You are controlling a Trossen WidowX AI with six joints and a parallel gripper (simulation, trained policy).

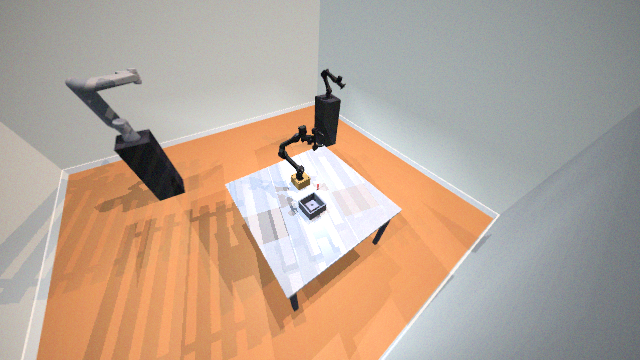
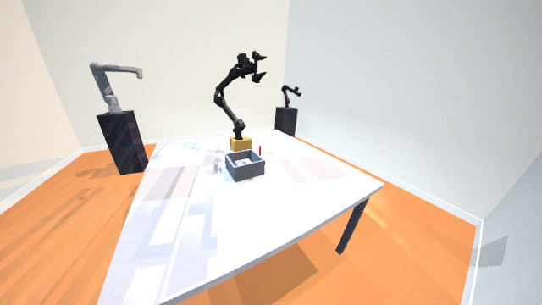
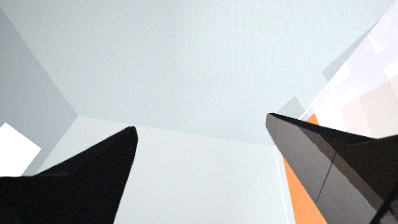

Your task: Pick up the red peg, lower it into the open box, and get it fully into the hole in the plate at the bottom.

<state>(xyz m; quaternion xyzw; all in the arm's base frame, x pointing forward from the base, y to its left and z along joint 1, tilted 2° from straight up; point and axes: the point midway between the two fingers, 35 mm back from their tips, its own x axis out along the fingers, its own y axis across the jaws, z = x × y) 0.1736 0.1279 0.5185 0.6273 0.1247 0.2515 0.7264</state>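
The red peg is 59 cm below my gripper tip, 3 cm behind it and 1 cm to the right of it. Round my gripper tip: grey box: 60 cm below, 19 cm to the right, 15 cm ahead.
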